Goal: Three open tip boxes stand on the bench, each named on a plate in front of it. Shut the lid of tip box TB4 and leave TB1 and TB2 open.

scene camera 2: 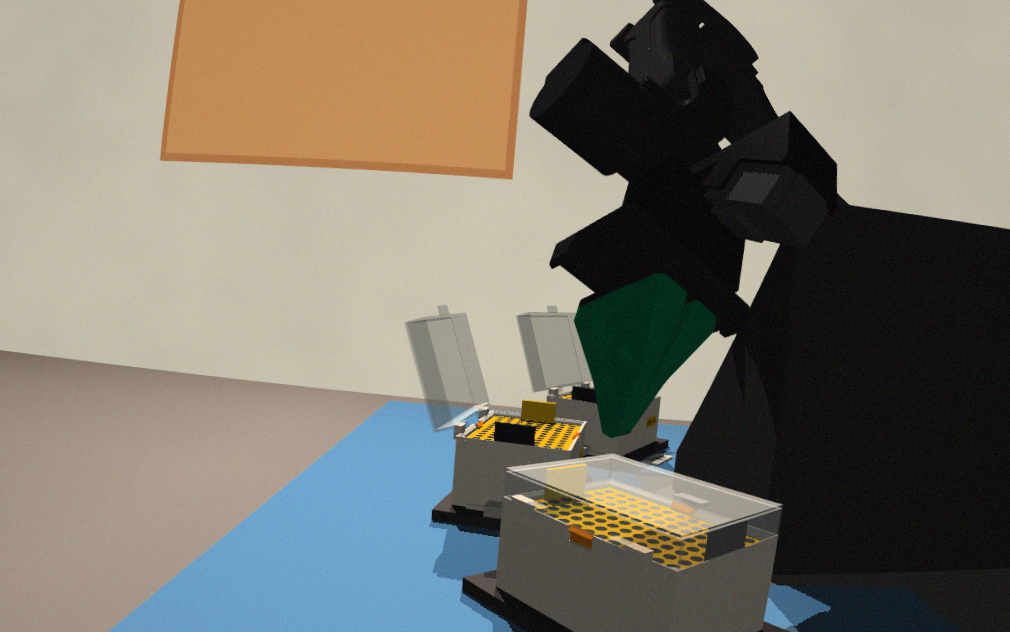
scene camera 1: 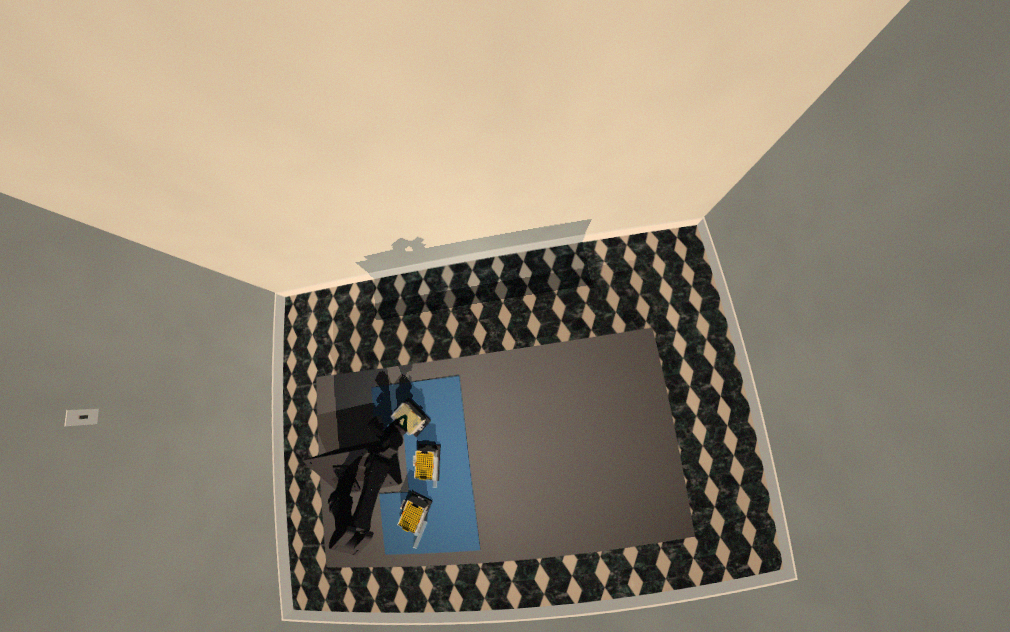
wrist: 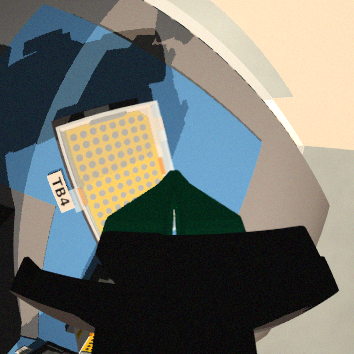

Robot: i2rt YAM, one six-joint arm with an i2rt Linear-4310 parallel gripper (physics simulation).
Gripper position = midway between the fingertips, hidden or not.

Note:
In view: the gripper [scene camera 2: 615, 433], a clear lid [scene camera 2: 685, 521], a clear lid [scene camera 2: 443, 349] and a blue mat [wrist: 64, 64].
The gripper also shows in the wrist view [wrist: 173, 177].

